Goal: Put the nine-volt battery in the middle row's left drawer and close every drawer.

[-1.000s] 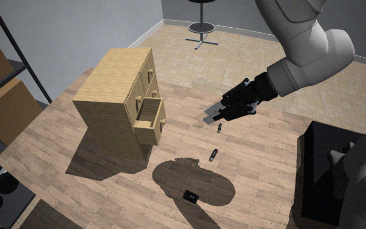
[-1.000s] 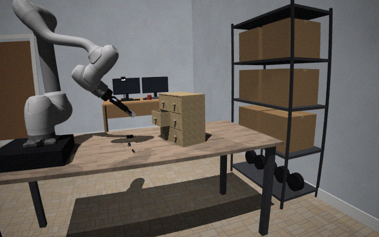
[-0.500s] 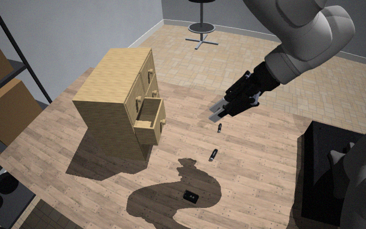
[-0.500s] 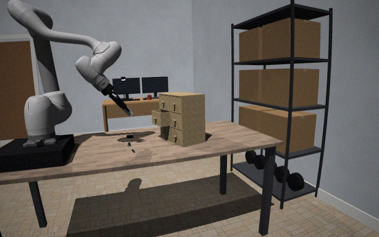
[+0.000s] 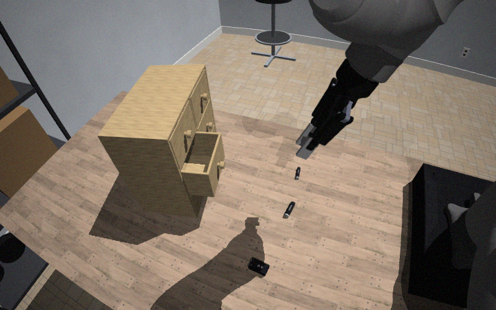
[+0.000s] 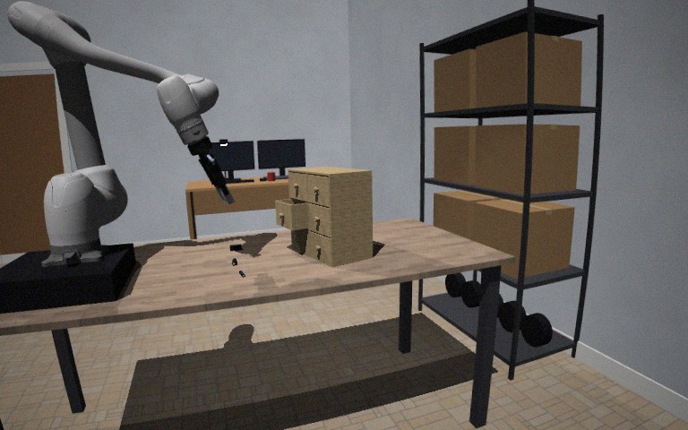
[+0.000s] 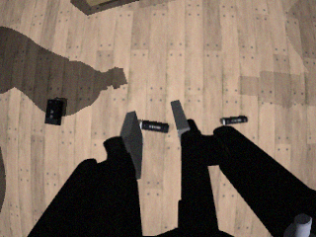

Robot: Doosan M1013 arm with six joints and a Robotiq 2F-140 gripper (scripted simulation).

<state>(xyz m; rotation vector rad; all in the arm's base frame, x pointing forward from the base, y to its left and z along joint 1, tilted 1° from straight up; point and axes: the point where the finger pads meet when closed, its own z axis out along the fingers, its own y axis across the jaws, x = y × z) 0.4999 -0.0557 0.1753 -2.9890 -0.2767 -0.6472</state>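
The black nine-volt battery is 6 cm ahead of my hand, 22 cm to the left of it and 25 cm below it. From my hand the other things lie so: black cylindrical battery 2 cm ahead, 3 cm to the left, 25 cm below.
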